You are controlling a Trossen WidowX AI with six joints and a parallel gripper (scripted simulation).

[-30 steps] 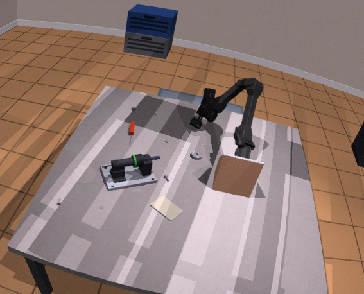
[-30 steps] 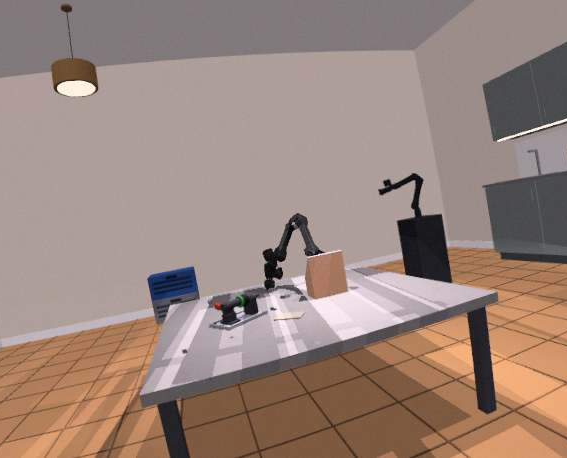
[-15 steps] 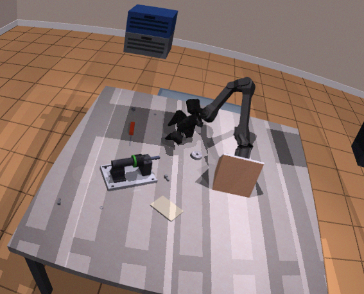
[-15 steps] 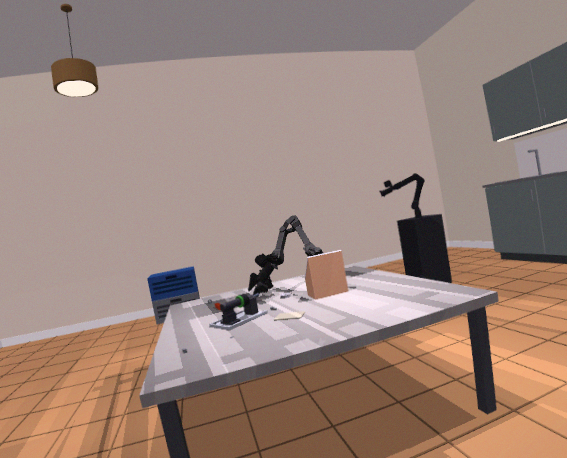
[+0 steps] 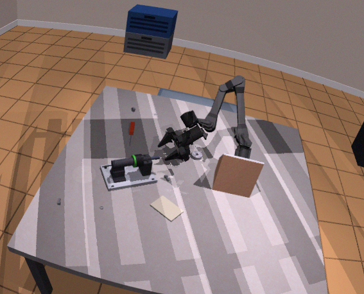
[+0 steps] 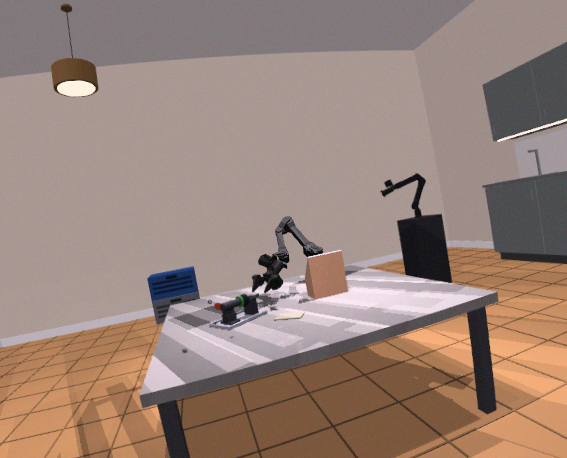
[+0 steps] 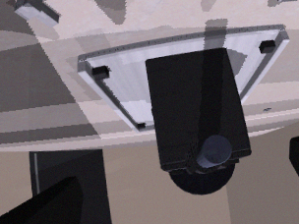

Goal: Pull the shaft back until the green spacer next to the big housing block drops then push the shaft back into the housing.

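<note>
Right now my gripper tip is 80 mm short of the thin shaft, 80 mm to the right of it and 10 mm above it. The rest, counted from my gripper tip: green spacer 100 mm ahead, 90 mm to the left, 10 mm below; then beige card 90 mm behind, 240 mm to the left, 80 mm below; then toothed disc 160 mm behind, 150 mm to the right, 80 mm below.
</note>
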